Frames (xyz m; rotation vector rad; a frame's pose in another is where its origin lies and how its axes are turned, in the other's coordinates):
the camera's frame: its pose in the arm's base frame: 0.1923 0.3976 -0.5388 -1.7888 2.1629 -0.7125
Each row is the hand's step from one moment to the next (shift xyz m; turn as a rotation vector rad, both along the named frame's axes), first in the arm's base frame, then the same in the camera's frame.
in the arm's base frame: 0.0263 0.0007 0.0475 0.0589 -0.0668 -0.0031
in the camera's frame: -0.0008 -0.0466 -0.0279 0.0515 -0.0570 0.0451
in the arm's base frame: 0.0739 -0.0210 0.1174 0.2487 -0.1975 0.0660
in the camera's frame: 0.0180 -0.1256 -0.0599 0.1448 -0.2705 0.1053
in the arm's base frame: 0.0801 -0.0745 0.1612 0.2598 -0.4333 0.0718
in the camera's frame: 0.0737 -0.1602 -0.0828 0.3715 -0.3133 0.1557
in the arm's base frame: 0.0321 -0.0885 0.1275 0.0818 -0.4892 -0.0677
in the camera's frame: 0.0937 -0.1040 -0.0743 0.4481 -0.0979 0.2005
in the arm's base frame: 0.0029 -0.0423 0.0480 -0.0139 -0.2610 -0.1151
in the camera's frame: 0.0460 -0.0325 -0.0305 0.2423 0.0371 0.1465
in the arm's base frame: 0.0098 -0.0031 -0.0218 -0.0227 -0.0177 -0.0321
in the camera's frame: -0.0017 0.0024 0.0239 0.0183 0.0334 0.0201
